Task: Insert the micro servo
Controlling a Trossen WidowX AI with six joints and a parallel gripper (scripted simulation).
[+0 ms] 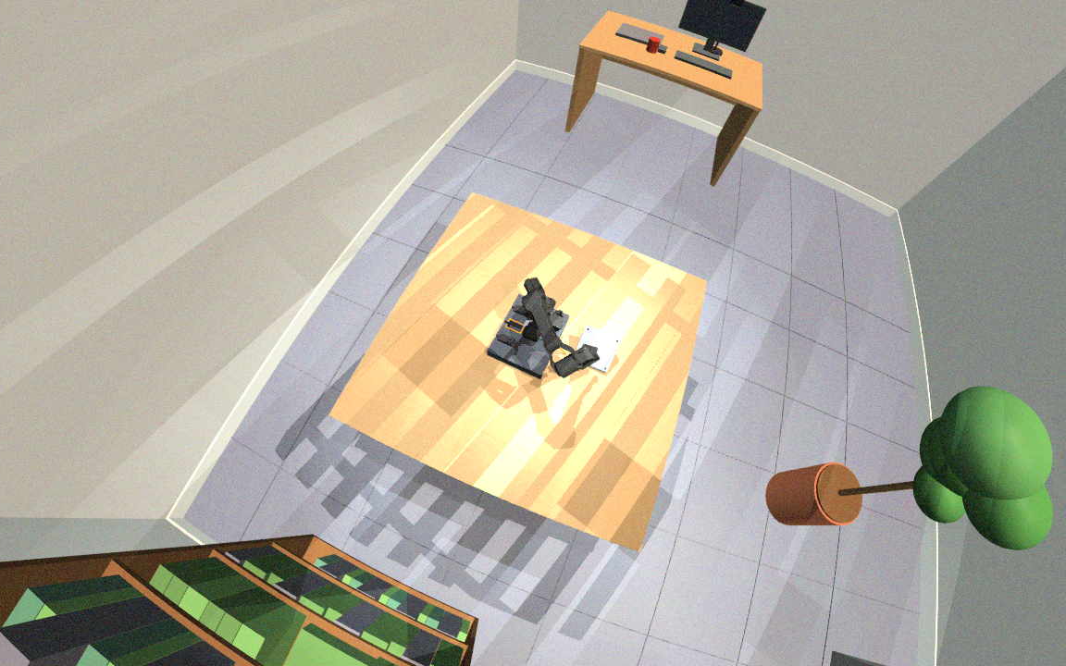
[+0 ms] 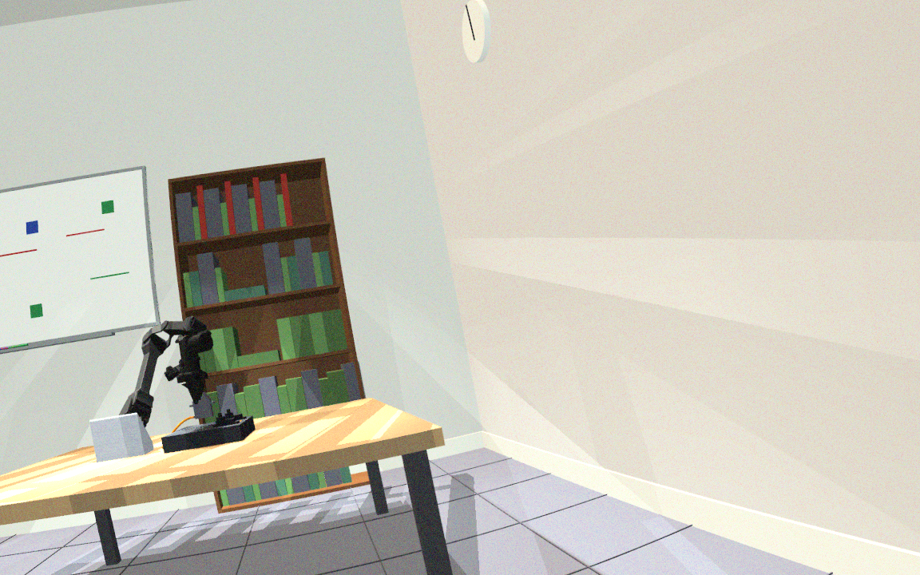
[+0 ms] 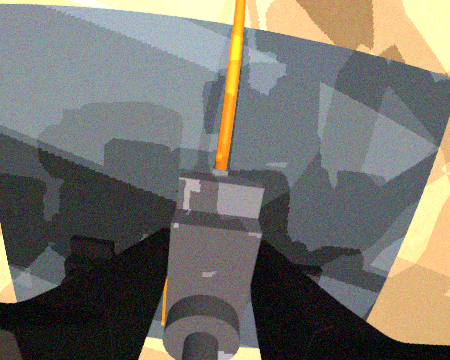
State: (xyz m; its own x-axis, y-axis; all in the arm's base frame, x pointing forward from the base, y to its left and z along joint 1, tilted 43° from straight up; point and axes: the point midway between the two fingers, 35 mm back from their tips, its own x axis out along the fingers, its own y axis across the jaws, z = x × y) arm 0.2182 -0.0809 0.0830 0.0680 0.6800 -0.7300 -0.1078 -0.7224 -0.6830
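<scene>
My gripper tip is 10 mm past the robot deck and 100 mm above it.
</scene>
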